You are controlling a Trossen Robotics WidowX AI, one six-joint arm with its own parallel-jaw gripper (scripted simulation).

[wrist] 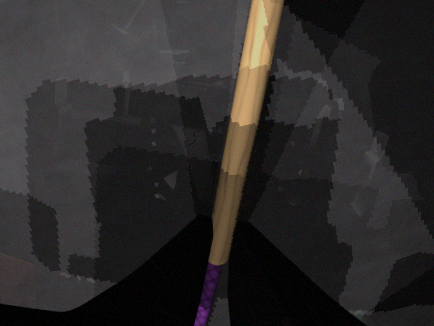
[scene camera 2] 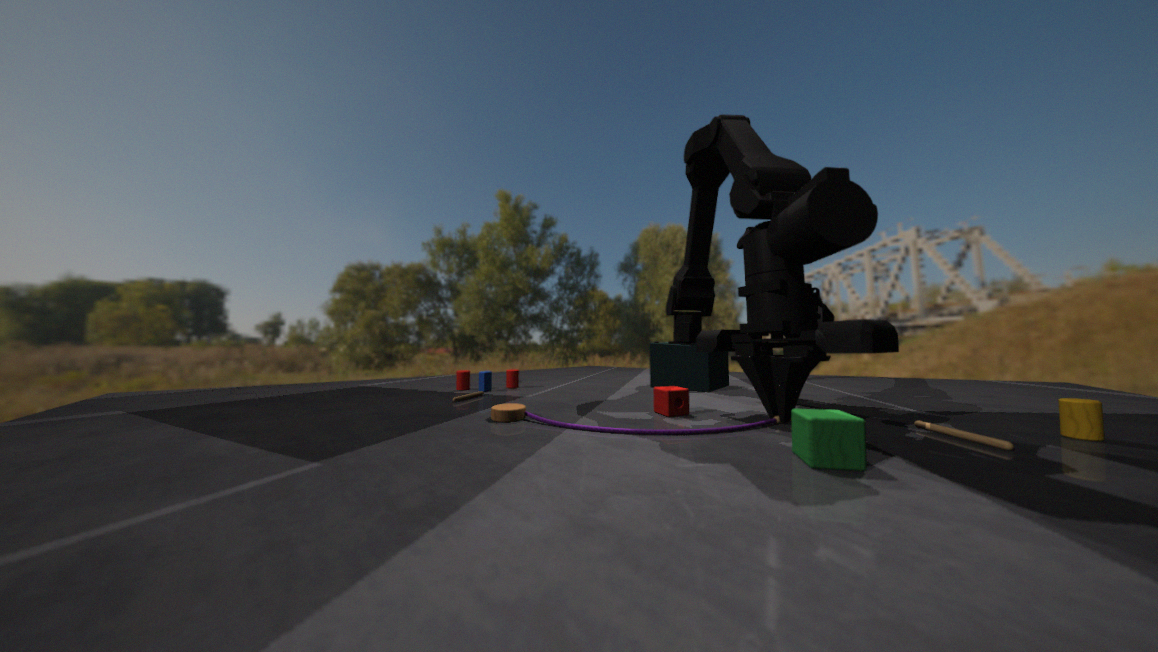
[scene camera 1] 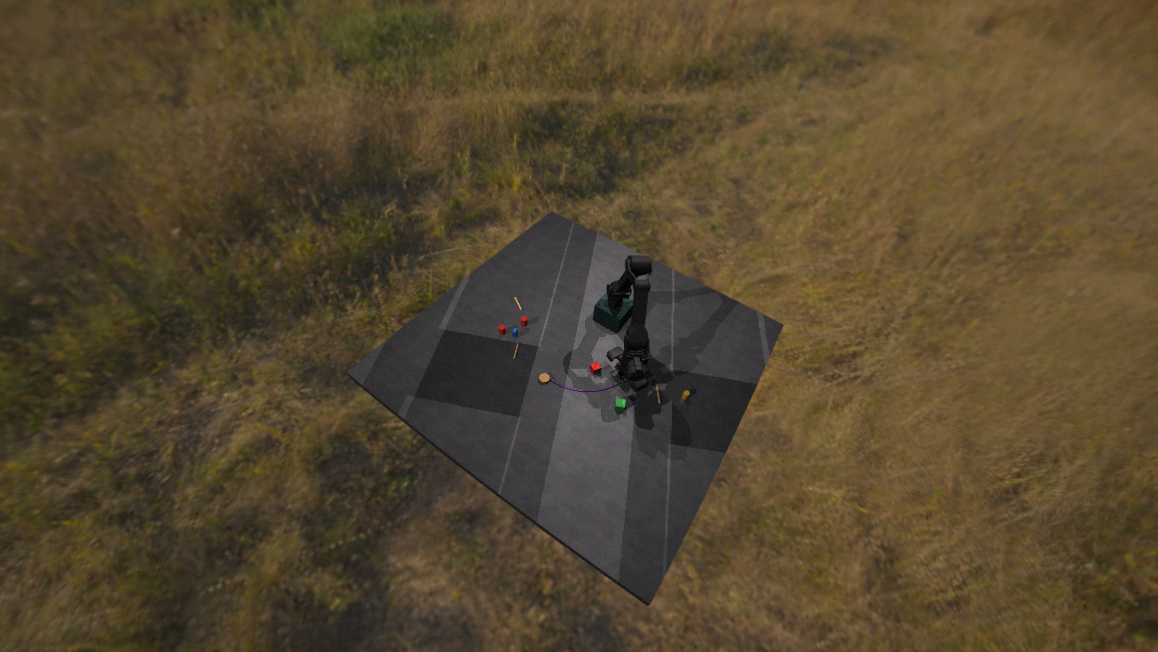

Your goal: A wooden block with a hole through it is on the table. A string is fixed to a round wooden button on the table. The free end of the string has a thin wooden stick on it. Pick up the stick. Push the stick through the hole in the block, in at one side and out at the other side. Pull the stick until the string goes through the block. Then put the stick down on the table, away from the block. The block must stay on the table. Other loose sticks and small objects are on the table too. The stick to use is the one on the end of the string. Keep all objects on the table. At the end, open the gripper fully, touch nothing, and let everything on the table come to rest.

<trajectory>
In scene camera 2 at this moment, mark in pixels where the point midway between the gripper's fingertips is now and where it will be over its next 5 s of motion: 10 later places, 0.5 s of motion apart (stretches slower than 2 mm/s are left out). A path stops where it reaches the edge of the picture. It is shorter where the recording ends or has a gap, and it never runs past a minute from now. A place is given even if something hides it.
My gripper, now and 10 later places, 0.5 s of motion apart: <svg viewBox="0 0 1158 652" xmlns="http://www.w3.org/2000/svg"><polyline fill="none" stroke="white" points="780,421 779,405 778,388 777,371 770,363 760,351 749,338 739,325 729,311 719,298 721,292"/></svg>
</trajectory>
